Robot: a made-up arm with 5 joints. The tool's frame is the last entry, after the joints. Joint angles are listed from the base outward.
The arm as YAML. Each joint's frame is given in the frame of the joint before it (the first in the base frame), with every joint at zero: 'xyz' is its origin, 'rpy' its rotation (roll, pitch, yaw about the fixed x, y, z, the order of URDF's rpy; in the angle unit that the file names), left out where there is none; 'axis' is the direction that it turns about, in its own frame. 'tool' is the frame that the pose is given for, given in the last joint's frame.
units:
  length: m
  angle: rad
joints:
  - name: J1
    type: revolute
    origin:
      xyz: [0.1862, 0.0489, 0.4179]
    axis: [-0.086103, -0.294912, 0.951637]
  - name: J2
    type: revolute
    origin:
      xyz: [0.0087, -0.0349, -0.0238]
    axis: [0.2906, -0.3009, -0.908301]
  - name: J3
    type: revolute
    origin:
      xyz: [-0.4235, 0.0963, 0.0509]
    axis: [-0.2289, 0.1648, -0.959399]
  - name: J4
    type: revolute
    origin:
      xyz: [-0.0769, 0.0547, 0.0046]
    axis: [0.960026, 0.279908, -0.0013]
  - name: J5
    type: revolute
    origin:
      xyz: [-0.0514, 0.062, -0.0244]
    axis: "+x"
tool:
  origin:
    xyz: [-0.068, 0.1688, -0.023]
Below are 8 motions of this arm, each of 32 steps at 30 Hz.
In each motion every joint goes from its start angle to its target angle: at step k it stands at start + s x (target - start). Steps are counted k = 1, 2, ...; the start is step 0. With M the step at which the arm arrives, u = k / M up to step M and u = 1 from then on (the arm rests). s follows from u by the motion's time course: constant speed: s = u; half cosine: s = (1 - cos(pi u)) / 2; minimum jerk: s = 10 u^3 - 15 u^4 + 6 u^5.
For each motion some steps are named. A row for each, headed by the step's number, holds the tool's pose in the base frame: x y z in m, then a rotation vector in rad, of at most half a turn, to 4 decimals.
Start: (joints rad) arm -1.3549 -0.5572 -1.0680 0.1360 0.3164
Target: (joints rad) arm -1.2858 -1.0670 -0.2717 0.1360 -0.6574
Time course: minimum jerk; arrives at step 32
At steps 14, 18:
14: -0.2617 0.4991 0.8807 0.5869 0.3862 0.1125
18: -0.2869 0.4758 0.8652 0.3107 0.4740 0.1322

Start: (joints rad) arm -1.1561 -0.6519 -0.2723 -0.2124 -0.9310
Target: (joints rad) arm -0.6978 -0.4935 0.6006 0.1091 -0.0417
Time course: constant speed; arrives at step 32
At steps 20, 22, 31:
20: -0.2220 0.5593 0.5642 -0.4280 0.5969 -0.4407
22: -0.2103 0.5583 0.5591 -0.3821 0.5881 -0.4938
31: -0.1540 0.5386 0.5387 -0.1725 0.4996 -0.7332

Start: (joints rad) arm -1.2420 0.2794 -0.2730 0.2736 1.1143
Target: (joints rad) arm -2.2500 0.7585 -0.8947 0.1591 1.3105
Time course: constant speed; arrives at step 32
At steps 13, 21, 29, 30, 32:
13: 0.5962 0.5396 0.6800 1.2349 -0.9475 -1.3757
21: 0.7292 0.4150 0.6211 1.0891 -1.1183 -1.4925
29: 0.8150 0.2593 0.5466 0.9027 -1.2548 -1.6010
30: 0.8219 0.2384 0.5364 0.8771 -1.2689 -1.6141
32: 0.8329 0.1961 0.5157 0.8245 -1.2950 -1.6402

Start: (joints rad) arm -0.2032 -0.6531 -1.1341 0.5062 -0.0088
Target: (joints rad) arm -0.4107 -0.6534 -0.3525 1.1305 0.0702
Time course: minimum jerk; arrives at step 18
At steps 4, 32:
4: -0.4760 -0.1979 0.7270 0.6363 0.6887 1.3384
32: -0.3752 0.0990 0.8553 1.1009 0.8898 0.3077

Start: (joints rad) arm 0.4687 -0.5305 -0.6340 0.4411 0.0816
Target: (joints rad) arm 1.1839 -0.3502 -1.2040 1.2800 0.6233
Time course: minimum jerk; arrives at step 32
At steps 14, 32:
14: -0.2168 -0.5353 0.6224 0.3914 1.0902 1.6838
32: 0.1297 -0.4814 0.6593 0.1001 2.1639 1.5425

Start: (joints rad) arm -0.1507 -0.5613 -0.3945 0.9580 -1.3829
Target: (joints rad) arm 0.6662 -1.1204 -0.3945 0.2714 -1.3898
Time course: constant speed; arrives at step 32
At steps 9, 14, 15, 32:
9: -0.4833 -0.2732 0.5254 -0.7494 -0.0028 1.2556
14: -0.4031 -0.4005 0.5102 -0.8867 -0.1554 1.4237
15: -0.3837 -0.4238 0.5082 -0.9127 -0.1887 1.4566
32: 0.0593 -0.6531 0.5314 -1.2518 -0.8882 1.9689

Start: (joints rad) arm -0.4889 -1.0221 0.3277 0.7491 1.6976
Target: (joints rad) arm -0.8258 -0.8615 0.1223 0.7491 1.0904
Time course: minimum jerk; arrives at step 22
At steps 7, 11, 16, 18, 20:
7: -0.2450 0.0034 0.8710 1.9725 0.5558 -0.6544
11: -0.2361 0.0810 0.8889 1.8758 0.5386 -0.6551
16: -0.2142 0.1733 0.9077 1.7576 0.5200 -0.6574
18: -0.2076 0.1940 0.9115 1.7302 0.5160 -0.6583
20: -0.2043 0.2035 0.9132 1.7177 0.5143 -0.6587

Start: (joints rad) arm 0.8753 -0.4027 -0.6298 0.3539 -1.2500
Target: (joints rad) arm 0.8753 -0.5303 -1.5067 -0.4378 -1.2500
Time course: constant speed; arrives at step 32
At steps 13, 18, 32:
13: -0.0242 -0.5821 0.2584 -0.7647 -1.3139 1.8727
18: 0.0239 -0.5668 0.2526 -0.6681 -1.4928 1.9196
32: 0.1163 -0.4846 0.2376 -0.2486 -1.9449 1.9441

